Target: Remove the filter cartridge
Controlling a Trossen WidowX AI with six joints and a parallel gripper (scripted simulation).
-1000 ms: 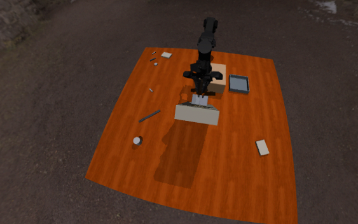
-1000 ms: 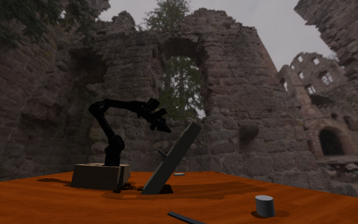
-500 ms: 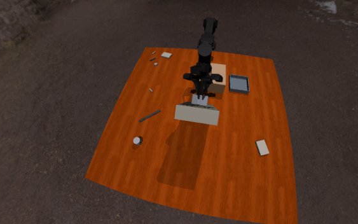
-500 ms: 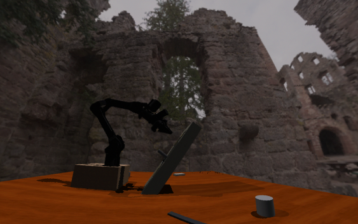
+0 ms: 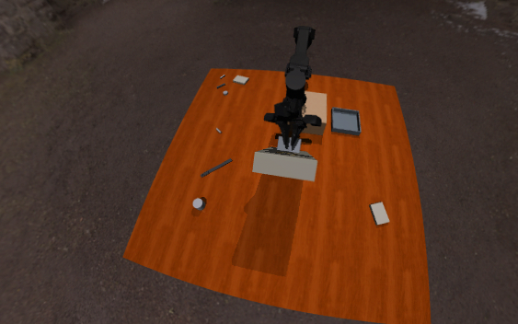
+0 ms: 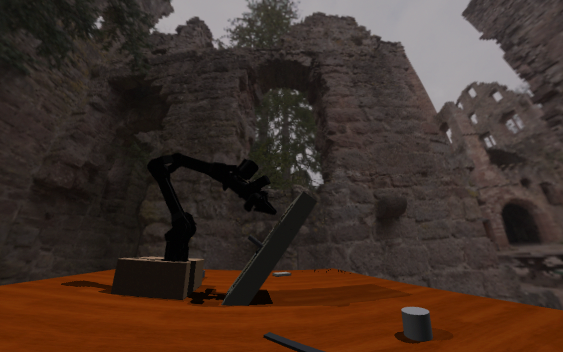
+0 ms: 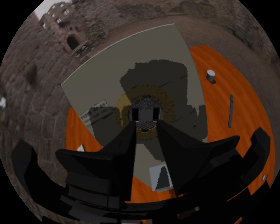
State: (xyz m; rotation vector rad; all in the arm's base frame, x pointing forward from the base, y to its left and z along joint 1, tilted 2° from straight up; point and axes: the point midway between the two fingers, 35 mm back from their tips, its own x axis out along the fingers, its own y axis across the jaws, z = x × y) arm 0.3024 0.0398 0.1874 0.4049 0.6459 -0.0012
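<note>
The round filter cartridge lies 3 cm below my gripper tip and 3 cm ahead of it. From my gripper tip the other things lie so: tray (42 cm behind, 27 cm below, 23 cm to the left); grey service panel (10 cm below, 1 cm behind).
</note>
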